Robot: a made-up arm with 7 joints.
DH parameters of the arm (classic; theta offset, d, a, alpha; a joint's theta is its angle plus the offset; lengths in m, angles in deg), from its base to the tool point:
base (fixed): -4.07 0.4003 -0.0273 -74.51
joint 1: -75.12 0.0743 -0.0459 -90
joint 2: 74 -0.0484 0.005 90
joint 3: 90 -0.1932 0.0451 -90
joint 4: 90 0.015 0.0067 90
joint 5: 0 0.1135 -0.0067 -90
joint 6: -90 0.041 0.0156 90
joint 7: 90 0.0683 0.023 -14.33
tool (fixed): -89.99 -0.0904 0 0
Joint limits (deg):
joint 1: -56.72..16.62
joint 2: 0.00..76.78
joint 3: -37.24..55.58
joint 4: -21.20..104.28
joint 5: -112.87..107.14
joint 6: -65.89..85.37
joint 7: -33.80..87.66
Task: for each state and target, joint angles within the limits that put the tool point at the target. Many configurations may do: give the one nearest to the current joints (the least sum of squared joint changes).
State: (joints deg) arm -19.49 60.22 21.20 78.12 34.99 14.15 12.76
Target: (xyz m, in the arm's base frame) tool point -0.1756 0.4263 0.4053
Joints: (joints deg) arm 16.62 73.33 55.58 97.72 16.02 -5.53 -5.73
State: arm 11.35 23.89 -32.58 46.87 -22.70 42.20 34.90
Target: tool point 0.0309 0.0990 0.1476
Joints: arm 1.99 10.72 -37.24 -0.25 10.63 48.29 49.29
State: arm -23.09 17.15 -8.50 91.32 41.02 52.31 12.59
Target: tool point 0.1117 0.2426 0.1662
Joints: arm -22.50 26.52 -9.16 64.61 51.04 69.56 21.68
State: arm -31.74 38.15 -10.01 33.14 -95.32 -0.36 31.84
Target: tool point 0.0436 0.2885 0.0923
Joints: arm -18.42 39.42 -12.03 50.63 -92.58 -7.57 22.22
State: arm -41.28 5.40 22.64 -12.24 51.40 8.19 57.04
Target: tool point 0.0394 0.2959 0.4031
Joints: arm -38.72 45.59 45.28 -8.15 43.45 6.48 51.27
